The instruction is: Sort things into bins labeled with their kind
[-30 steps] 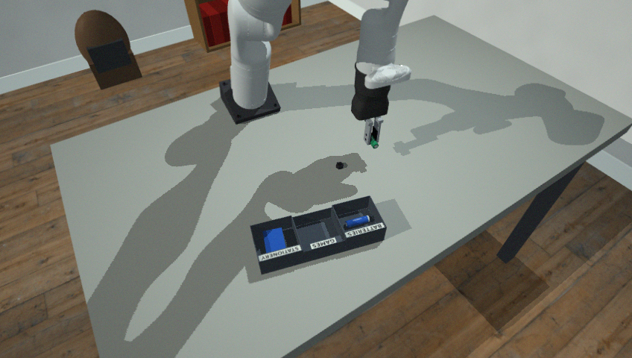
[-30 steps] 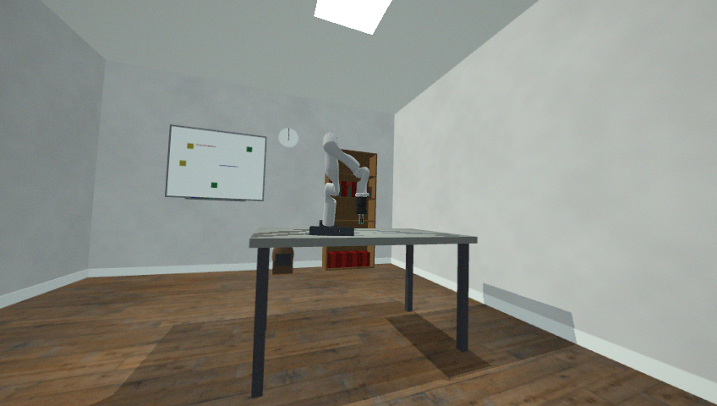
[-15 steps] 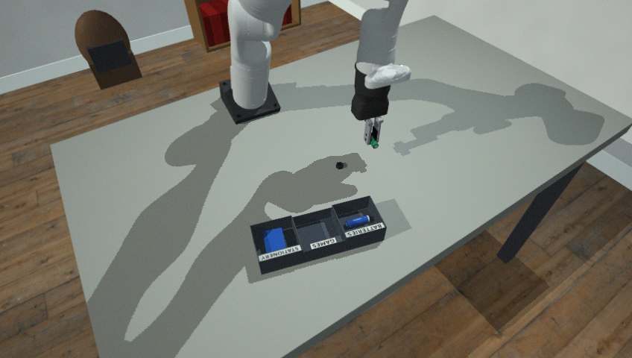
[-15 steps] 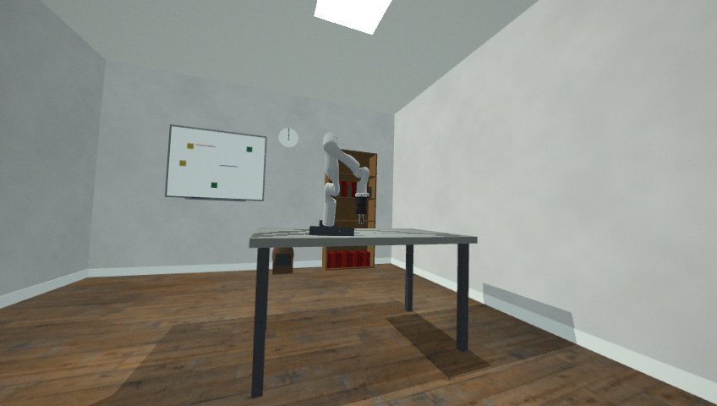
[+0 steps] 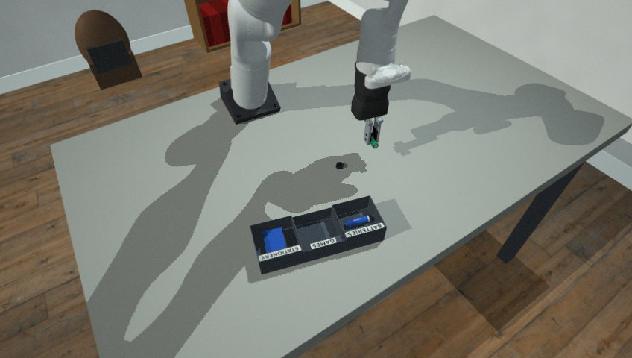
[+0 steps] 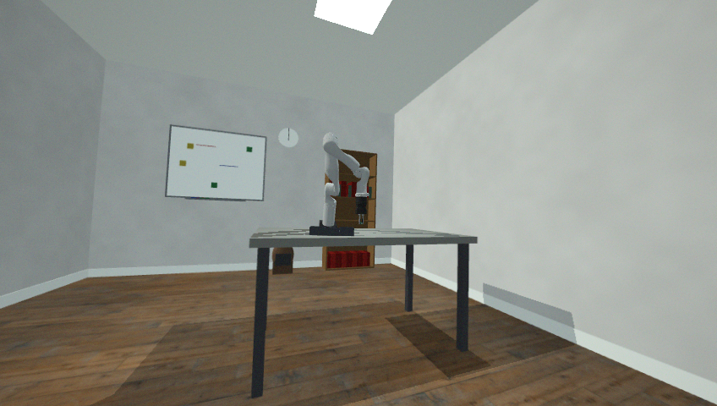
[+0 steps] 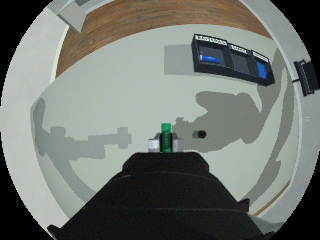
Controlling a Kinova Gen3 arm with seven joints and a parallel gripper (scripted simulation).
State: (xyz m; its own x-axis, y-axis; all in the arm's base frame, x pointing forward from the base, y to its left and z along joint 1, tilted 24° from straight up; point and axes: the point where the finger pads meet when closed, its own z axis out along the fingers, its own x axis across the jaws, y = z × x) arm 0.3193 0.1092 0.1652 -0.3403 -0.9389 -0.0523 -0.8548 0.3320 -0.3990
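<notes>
The green battery lies 10 mm below my hand. Round my hand: blue battery 160 mm to the right, 120 mm ahead, 60 mm below; then black piece 70 mm to the right, 70 mm below, 30 mm behind; then small white thing 310 mm to the right, 60 mm below, 50 mm ahead.
</notes>
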